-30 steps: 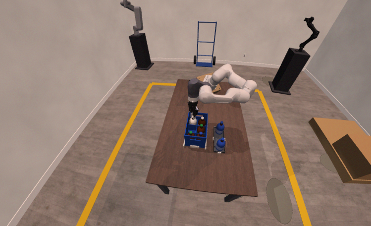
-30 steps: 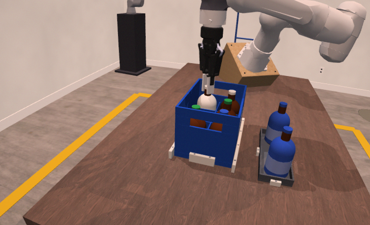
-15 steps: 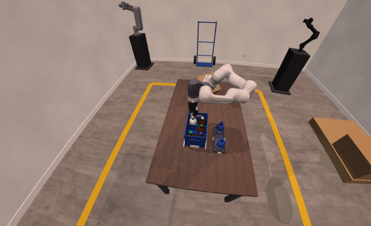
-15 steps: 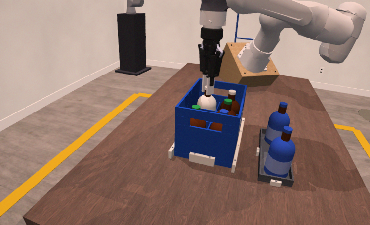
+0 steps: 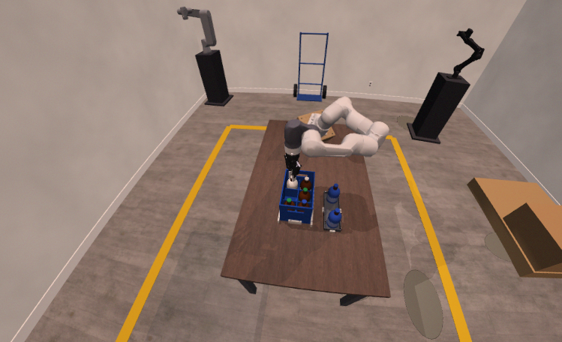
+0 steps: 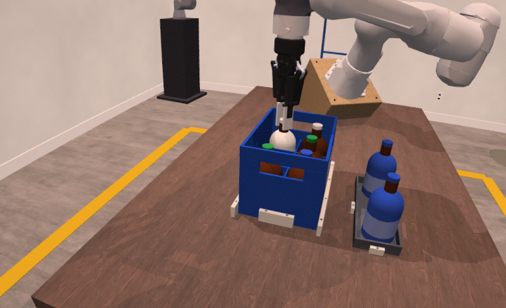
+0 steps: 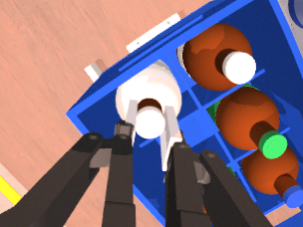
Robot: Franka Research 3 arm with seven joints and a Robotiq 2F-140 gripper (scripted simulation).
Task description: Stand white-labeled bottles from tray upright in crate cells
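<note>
Now: the white-labeled bottle 90 mm below my hand. Round my hand: blue-labeled bottle (290 mm to the left, 170 mm ahead, 90 mm below); then blue crate (90 mm below, 80 mm ahead, 50 mm to the left).
</note>
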